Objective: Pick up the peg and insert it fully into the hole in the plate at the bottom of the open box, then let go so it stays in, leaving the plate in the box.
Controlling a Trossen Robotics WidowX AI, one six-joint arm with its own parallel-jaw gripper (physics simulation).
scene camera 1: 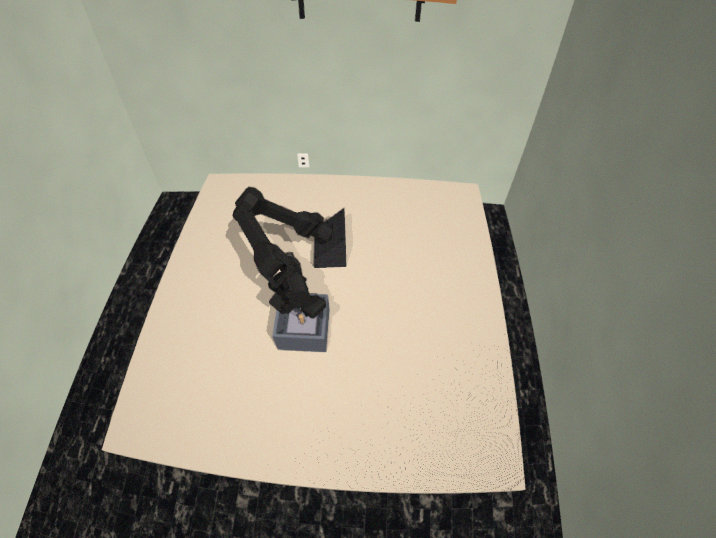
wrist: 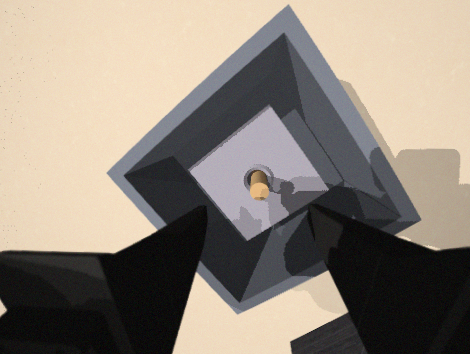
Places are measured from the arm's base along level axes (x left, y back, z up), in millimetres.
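Where they show: gripper, fingertip midpoint: (scene camera 1: 300,311) (wrist: 257,212); arm's base, origin of the base link: (scene camera 1: 327,234).
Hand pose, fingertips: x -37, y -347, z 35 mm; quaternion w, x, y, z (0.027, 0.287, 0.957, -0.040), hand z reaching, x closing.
Observation:
Each offset is from my fingertips to the top centre of the thing. Level surfaces: height alone.
The tan peg {dy +1, dx -2, dz -34 mm} (scene camera 1: 301,318) (wrist: 259,187) stands in the round hole of the pale lilac plate {dy +0, dx -1, dz -61 mm} (scene camera 1: 293,328) (wrist: 230,165), with its upper part sticking out above the plate. How deep it sits cannot be told. The plate lies at the bottom of the open blue-grey box {dy +0, dx -1, dz -24 mm} (scene camera 1: 302,343) (wrist: 200,95). My gripper (wrist: 257,212) is open and empty above the box, its fingertips well apart on either side and clear of the peg. In the scene view the arm's wrist hides the box's back part, and the fingertips are hard to make out.
The box's walls rise around the plate on all sides. The dark base plate (scene camera 1: 331,257) of the arm is behind the box on the beige table {dz -121 mm} (scene camera 1: 405,289). Part of that base also shows at the bottom of the wrist view.

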